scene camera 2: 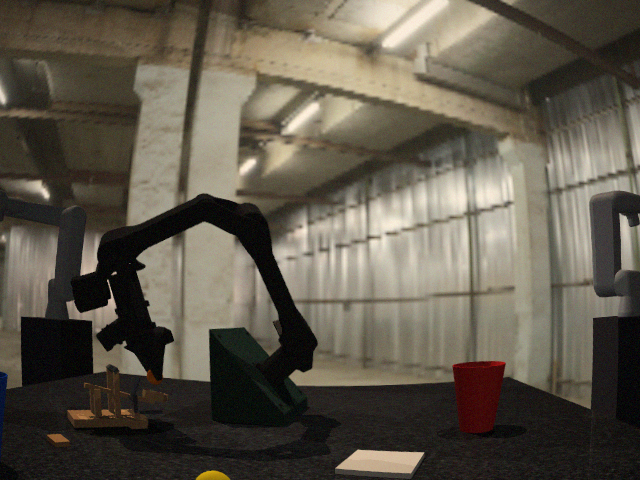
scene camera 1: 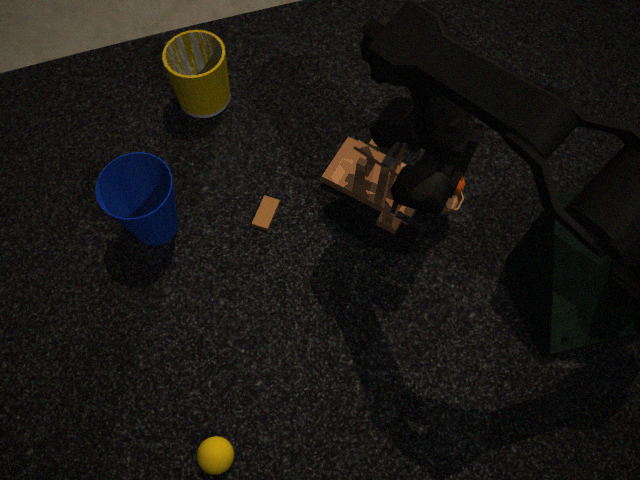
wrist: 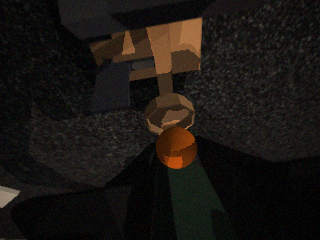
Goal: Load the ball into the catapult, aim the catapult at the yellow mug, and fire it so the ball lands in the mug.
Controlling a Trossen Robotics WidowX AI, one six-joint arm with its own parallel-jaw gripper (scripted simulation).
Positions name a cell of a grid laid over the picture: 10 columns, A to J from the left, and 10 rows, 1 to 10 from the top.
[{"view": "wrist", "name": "my gripper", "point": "F7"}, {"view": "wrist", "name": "orange ball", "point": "F7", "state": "held by my gripper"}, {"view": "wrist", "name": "catapult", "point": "E2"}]
